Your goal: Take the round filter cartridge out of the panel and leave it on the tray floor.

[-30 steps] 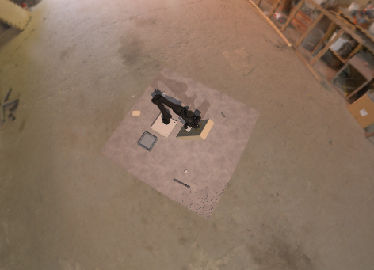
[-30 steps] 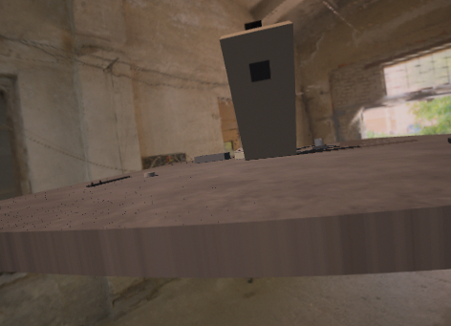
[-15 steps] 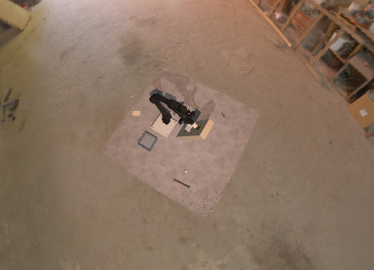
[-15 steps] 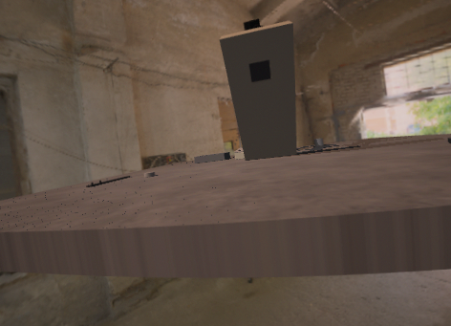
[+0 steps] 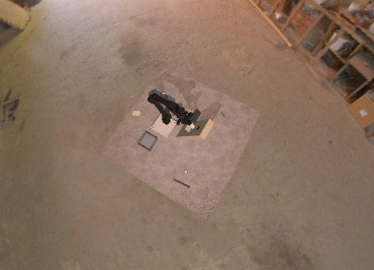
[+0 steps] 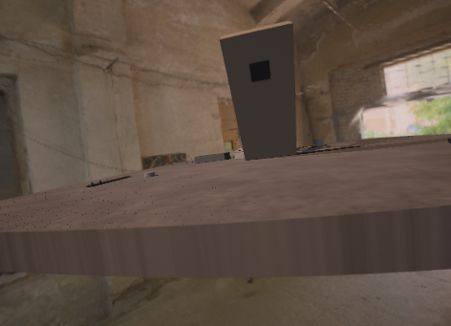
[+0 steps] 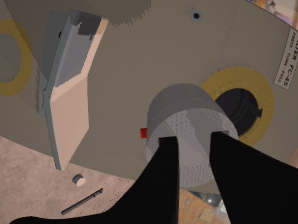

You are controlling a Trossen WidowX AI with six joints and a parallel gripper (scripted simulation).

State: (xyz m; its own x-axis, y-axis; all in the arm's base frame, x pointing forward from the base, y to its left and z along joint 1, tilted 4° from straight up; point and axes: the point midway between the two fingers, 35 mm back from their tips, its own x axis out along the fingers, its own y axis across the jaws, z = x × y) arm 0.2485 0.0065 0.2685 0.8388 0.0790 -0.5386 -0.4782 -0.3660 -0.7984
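The grey round filter cartridge is 10 mm ahead of my gripper tip and 10 mm below it. From my gripper tip the other things lie so: grey tray: 320 mm behind, 310 mm to the right, 260 mm below; small beige block: 640 mm behind, 120 mm to the right, 260 mm below.
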